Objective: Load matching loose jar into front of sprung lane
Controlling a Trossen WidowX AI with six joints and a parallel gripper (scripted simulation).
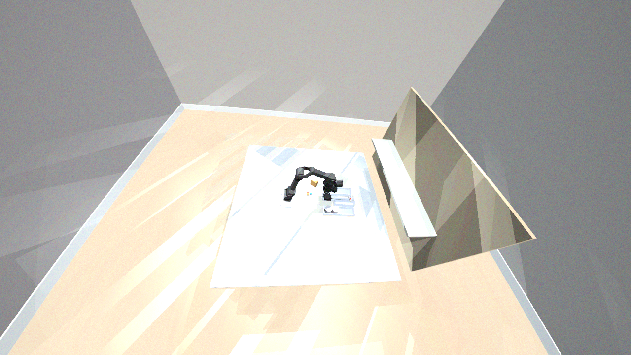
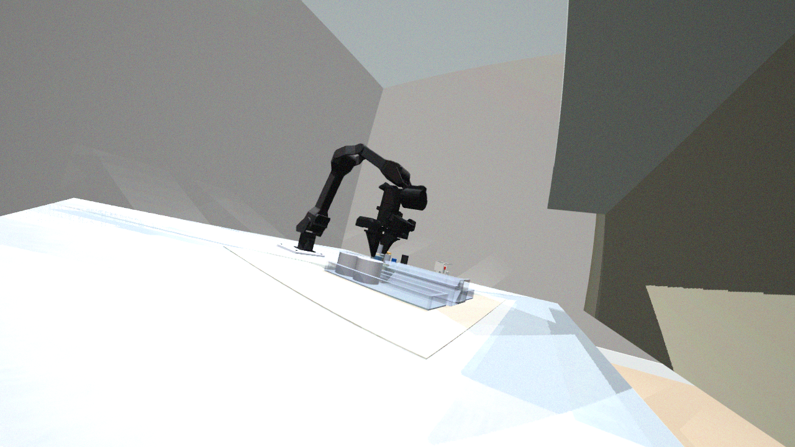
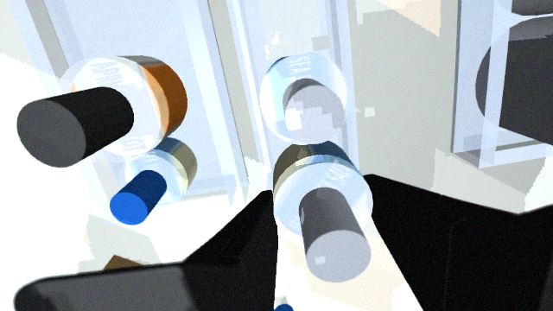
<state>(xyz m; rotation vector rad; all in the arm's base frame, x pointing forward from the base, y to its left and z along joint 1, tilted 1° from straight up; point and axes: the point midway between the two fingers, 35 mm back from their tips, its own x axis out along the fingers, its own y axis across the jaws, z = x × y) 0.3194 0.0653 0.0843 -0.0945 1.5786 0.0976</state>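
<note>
My gripper tip is 16 cm short of the clear rack, 1 cm to the left of it and 3 cm above it. Round my gripper tip: brown box 11 cm behind, 13 cm to the left, 2 cm below; then white shelf 52 cm ahead, 6 cm to the left, 32 cm above.
</note>
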